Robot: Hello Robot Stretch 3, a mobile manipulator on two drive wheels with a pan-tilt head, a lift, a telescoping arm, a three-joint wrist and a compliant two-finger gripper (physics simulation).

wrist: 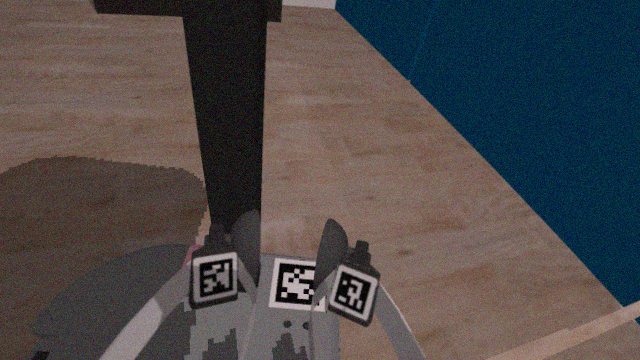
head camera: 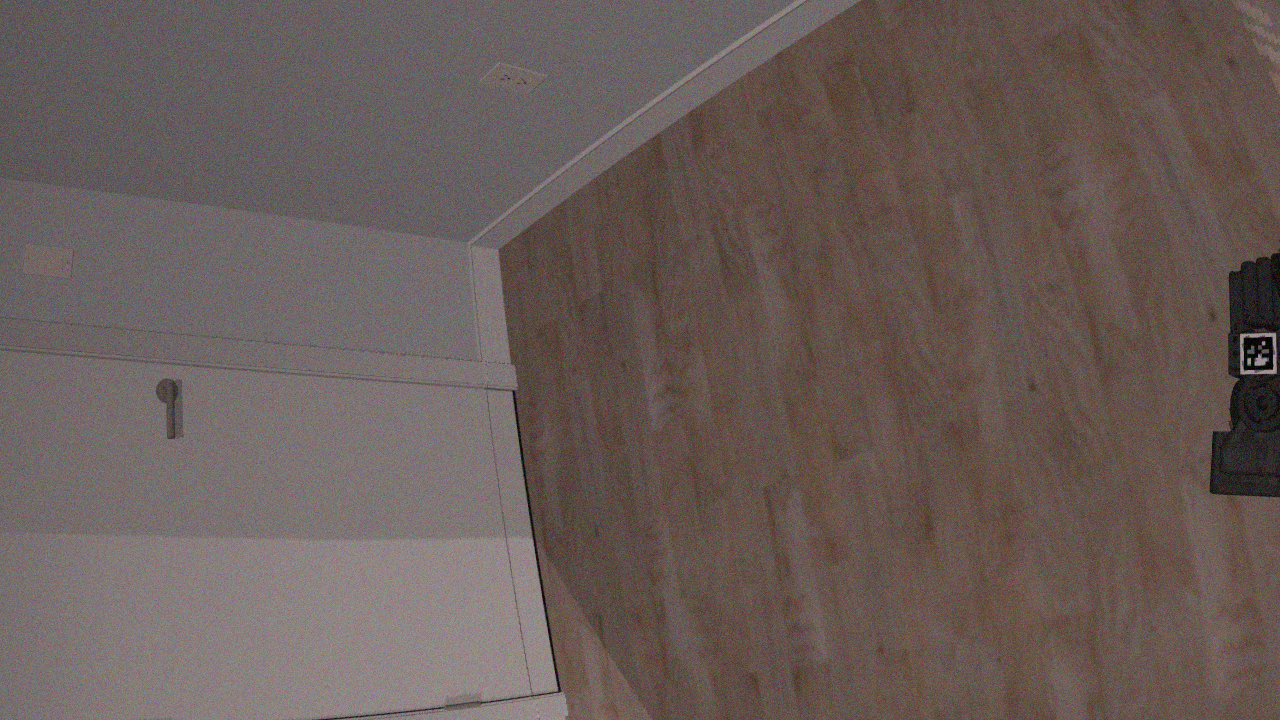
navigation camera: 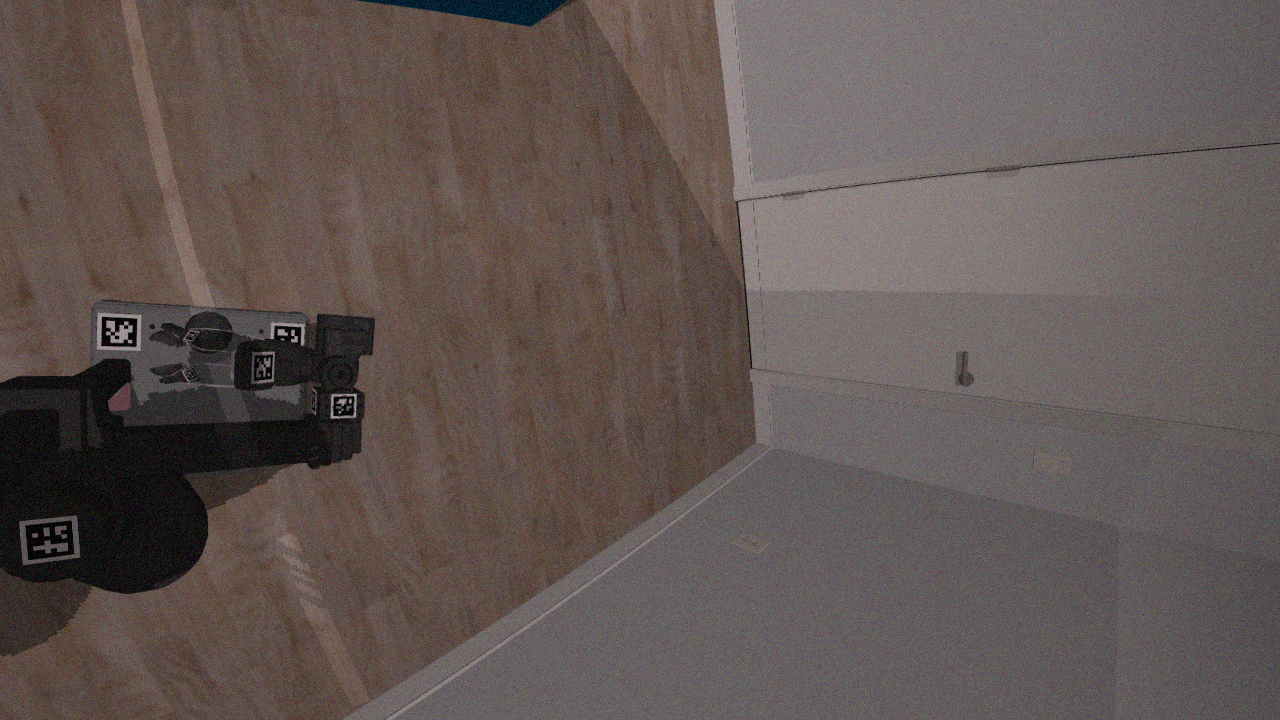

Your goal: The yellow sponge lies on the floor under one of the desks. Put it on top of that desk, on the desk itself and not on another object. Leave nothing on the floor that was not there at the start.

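Pixels of known places: gripper, fingertip midpoint: point(wrist: 289, 239) point(navigation camera: 153, 352); robot's base, origin of the base link: point(navigation camera: 209, 330).
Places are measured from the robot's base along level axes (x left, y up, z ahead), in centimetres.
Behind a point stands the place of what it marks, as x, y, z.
The yellow sponge does not show in any of the views, and no desk top can be made out. My gripper point(navigation camera: 170, 352) @(6.8, 33.0, -1.9) point(wrist: 289, 239) @(6.8, 33.0, -1.9) is open, its two grey fingertips apart with no object between them. It is folded in over my grey base point(navigation camera: 268, 407) @(-10.0, 16.1, -13.4), which carries square markers. In the head camera view part of my dark wrist point(head camera: 1257, 402) @(-15.0, 56.6, -2.2) shows at the right edge.
A dark blue surface point(navigation camera: 501, 8) @(-55.1, 7.1, 89.4) point(wrist: 530, 100) @(63.0, 20.4, 52.5) stands beside the wooden floor point(head camera: 850, 358) @(-97.5, 0.1, -11.5) point(navigation camera: 501, 313) @(-68.0, 0.1, 8.7) point(wrist: 350, 150) @(60.3, 0.0, 11.9). A white door point(head camera: 268, 465) @(-192.0, 68.6, 14.5) point(navigation camera: 1029, 259) @(-183.9, 110.1, 40.3) with a lever handle point(head camera: 170, 411) @(-189.9, 92.6, 4.3) point(navigation camera: 963, 368) @(-190.1, 92.2, 3.9) meets a grey wall point(head camera: 268, 107) @(-171.3, 82.4, -56.1) point(navigation camera: 850, 608) @(-136.7, 81.5, -67.0).
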